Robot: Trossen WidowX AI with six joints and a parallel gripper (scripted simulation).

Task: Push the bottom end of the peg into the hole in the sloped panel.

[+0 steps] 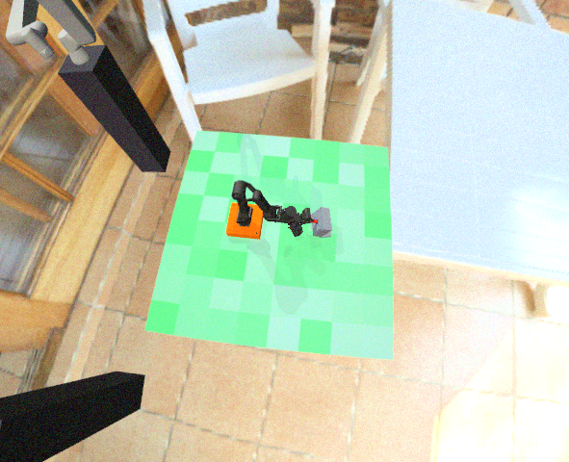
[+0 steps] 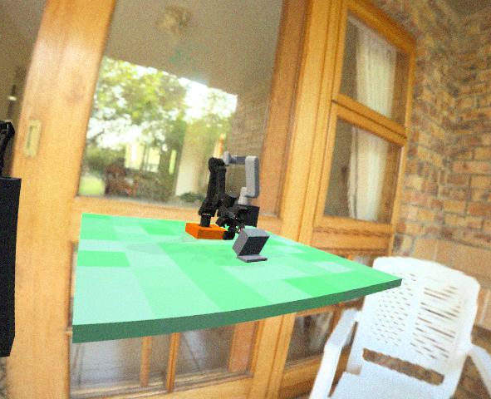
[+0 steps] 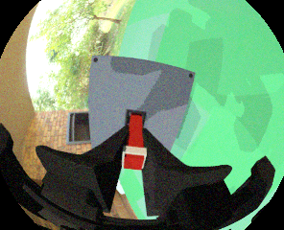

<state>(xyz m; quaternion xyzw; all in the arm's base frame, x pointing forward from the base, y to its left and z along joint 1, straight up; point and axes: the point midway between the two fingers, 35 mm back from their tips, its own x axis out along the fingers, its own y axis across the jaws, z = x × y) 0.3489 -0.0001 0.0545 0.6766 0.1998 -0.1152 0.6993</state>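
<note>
The sloped panel is 50 mm ahead of my gripper tip, 20 mm below it and 10 mm to the left of it. Round my gripper tip: red peg: 10 mm behind, 10 mm above.
</note>
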